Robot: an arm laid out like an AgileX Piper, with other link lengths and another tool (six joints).
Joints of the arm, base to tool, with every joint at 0 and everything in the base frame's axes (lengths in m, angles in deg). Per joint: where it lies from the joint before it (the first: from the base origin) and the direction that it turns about. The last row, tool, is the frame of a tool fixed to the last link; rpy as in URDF.
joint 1: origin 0 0 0.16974 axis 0 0 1
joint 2: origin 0 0 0 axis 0 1 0
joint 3: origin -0.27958 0 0.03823 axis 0 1 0
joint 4: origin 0.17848 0 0.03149 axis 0.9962 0 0.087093
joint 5: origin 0 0 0 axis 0 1 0
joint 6: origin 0.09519 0 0.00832 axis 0.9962 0 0.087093
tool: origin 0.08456 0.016 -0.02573 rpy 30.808 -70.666 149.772
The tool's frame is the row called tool.
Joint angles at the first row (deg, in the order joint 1, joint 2, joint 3, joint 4, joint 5, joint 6):
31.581 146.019 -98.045 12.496 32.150 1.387
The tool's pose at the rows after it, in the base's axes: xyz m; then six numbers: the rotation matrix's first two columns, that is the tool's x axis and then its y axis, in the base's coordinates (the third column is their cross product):
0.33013, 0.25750, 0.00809, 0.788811, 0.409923, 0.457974, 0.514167, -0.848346, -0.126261
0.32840, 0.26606, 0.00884, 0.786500, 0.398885, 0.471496, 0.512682, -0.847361, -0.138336
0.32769, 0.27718, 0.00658, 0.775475, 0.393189, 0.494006, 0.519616, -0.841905, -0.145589
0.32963, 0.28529, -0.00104, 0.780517, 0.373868, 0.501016, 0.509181, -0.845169, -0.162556
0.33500, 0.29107, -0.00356, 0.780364, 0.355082, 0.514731, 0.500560, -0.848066, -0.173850
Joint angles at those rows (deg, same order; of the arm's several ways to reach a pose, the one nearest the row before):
31.985 146.019 -98.089 12.954 31.720 1.455
32.874 146.062 -98.154 14.023 30.753 1.628
34.091 146.722 -98.682 14.920 29.040 1.628
34.537 148.634 -100.529 16.402 28.348 1.627
34.587 149.899 -102.636 17.184 28.133 1.798

